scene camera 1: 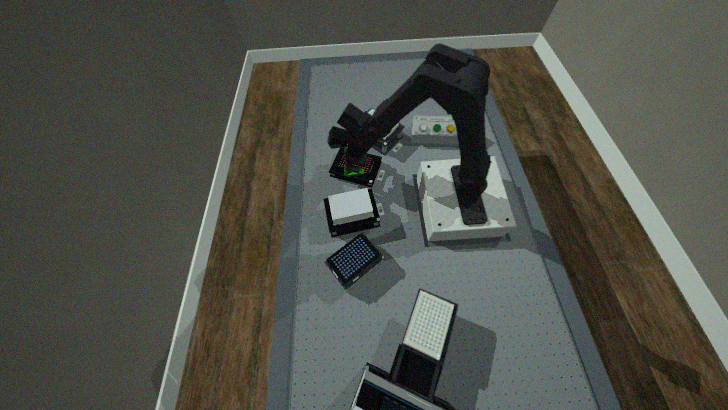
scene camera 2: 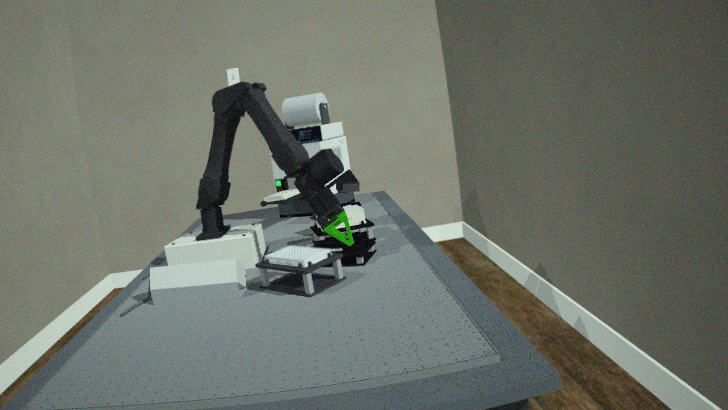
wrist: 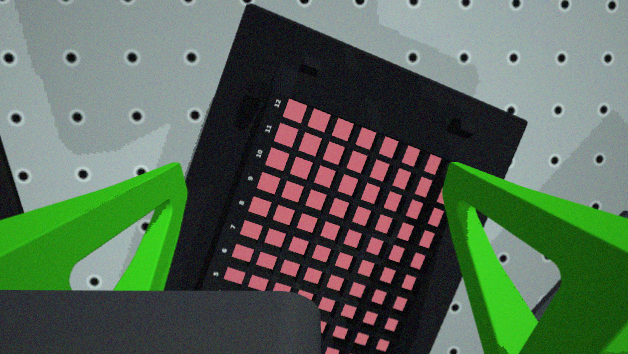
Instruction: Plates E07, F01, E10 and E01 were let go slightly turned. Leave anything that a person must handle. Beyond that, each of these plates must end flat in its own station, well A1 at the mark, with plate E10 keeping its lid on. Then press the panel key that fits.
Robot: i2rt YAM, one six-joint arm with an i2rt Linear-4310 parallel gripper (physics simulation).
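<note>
My gripper [scene camera 1: 353,169] [scene camera 2: 342,234] [wrist: 314,177] is open above a black plate with pink wells [scene camera 1: 367,165] [wrist: 345,185]. The plate lies within a black station [wrist: 350,65], its rows roughly parallel to the station's edges. One fingertip overlaps the wells' right side in the wrist view; the camera housing hides the lower part. A white-topped plate [scene camera 1: 350,205] [scene camera 2: 355,215] sits on the neighbouring station [scene camera 1: 352,229]. A blue-welled plate [scene camera 1: 354,258] sits further along. A white plate [scene camera 2: 298,254] rests on a raised station [scene camera 2: 308,267]. Plate names are unreadable.
A sloped panel [scene camera 1: 433,136] [scene camera 2: 196,277] has a white key [scene camera 1: 423,127], a green key [scene camera 1: 437,127] and a yellow key [scene camera 1: 450,128]. The white arm base [scene camera 1: 440,203] stands beside the stations. Another white plate [scene camera 1: 430,324] lies on the tray of a machine [scene camera 2: 333,147].
</note>
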